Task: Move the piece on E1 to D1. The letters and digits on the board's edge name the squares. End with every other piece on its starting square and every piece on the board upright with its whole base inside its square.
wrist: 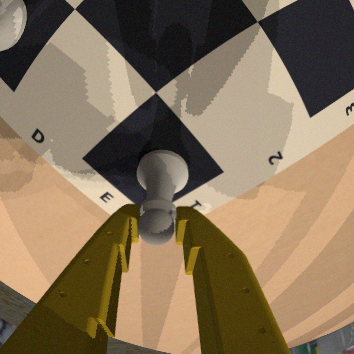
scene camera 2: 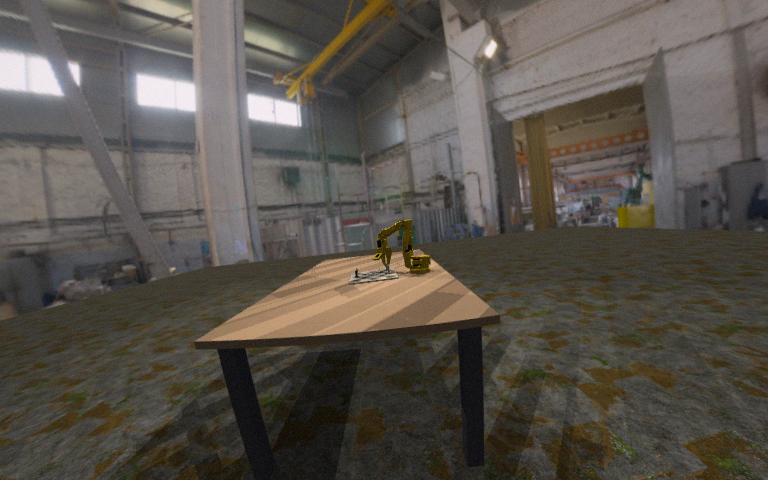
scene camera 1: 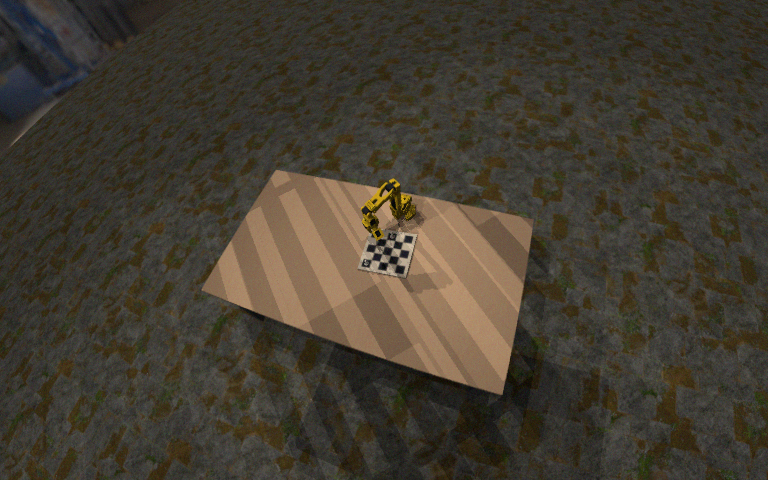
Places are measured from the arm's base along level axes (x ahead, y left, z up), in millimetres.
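Where they show: hand at its tool point: (wrist: pixel 138 218); arm's base at its link origin: (scene camera 2: pixel 415 271) (scene camera 1: pixel 403 215).
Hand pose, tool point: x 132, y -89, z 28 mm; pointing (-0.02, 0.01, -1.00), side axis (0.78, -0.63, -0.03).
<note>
Things, the pixels of their top centre, and the offset from my tool point. "spot": a spot on its surface instead. Level surfaces: height alone.
- pale grey pawn-like piece at its top centre: (wrist: pixel 154 241) dz +10, dx +6, dy -2 mm
- light D1 square at a spot on its surface: (wrist: pixel 75 80) spot: dz -22, dx +4, dy +43 mm
- pale piece at its top centre: (scene camera 1: pixel 391 231) dz +22, dx -3, dy +81 mm
- wooden table at its surface level: dz -28 mm
A pale grey pawn-like piece (wrist: pixel 161 187) stands upright on the dark E1 square in the wrist view, its base inside the square. My gripper (wrist: pixel 157 220) (scene camera 1: pixel 377 234) (scene camera 2: pixel 387 266) is shut on this piece, with one jaw on each side of its round head. The light D1 square (wrist: pixel 75 80) beside it shows no piece. The chequered board (scene camera 1: pixel 382 274) (wrist: pixel 295 135) carries letters and digits along its edge. In the scene views the held piece is too small to make out well.
Another pale piece (wrist: pixel 9 24) (scene camera 1: pixel 391 236) stands on C1, partly cut off in the wrist view. A dark piece (scene camera 1: pixel 366 263) (scene camera 2: pixel 356 273) stands on the far corner square of the E file. The wooden table (scene camera 1: pixel 317 254) (scene camera 2: pixel 317 316) carries the board and the arm's base (scene camera 1: pixel 406 210).
</note>
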